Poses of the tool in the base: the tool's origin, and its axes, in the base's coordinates. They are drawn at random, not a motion.
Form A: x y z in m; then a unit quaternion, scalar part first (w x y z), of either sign.
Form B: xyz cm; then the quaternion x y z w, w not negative. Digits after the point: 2 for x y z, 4 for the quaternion.
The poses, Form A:
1: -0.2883 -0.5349 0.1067 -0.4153 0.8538 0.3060 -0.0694
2: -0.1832 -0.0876 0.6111 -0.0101 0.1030 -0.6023 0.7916
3: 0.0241 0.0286 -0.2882 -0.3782 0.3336 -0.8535 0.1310
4: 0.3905 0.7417 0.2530 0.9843 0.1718 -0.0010 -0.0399
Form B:
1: -28.83 -53.49 10.67 -0.8538 -0.3060 0.0694 0.4153
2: -18.32 -8.76 61.11 -0.1030 0.6023 -0.7916 0.0101
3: 2.41 2.86 -28.82 -0.3336 0.8535 -0.1310 0.3782
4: 39.05 74.17 25.30 0.1718 -0.0010 -0.0399 0.9843
